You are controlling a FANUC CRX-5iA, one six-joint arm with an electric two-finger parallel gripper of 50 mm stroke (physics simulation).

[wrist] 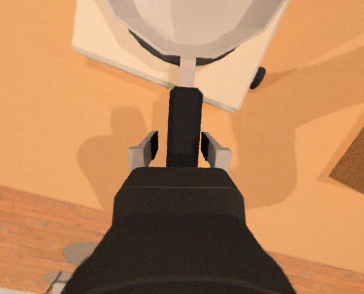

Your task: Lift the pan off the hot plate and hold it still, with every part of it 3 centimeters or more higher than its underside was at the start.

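Frame: origin at the arm's base, x back, y right, z up, level; centimetres.
Where they show: gripper, fingertip midpoint: [179, 140].
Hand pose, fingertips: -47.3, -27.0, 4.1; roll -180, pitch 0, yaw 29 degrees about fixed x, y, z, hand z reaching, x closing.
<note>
Each offset is from my fingertips to the top centre of the thing, as dx, dy, dz. "spot": to the spot under its first point. Level surfaces: height alone.
The grey pan [185, 25] sits on the cream hot plate {spot: +2.2, +7.7, -4.8} [220, 92] at the top of the wrist view; its far side is cut off by the frame's edge. Its black handle {spot: -0.8, +2.5, +1.7} [185, 120] points down the view toward the gripper body. My gripper [179, 140] is open, with one finger on each side of the handle and a gap visible on both sides. The near end of the handle is hidden by the gripper body. How high the fingers are relative to the handle is hard to tell.
A black knob {+5.9, +12.6, -6.1} [257, 78] sticks out from the hot plate's right side. A brown textured piece [352, 167] lies at the right edge on the orange table top {dz -11.1} [45, 125]. A wooden floor [30, 225] shows beyond the table's edge at lower left.
</note>
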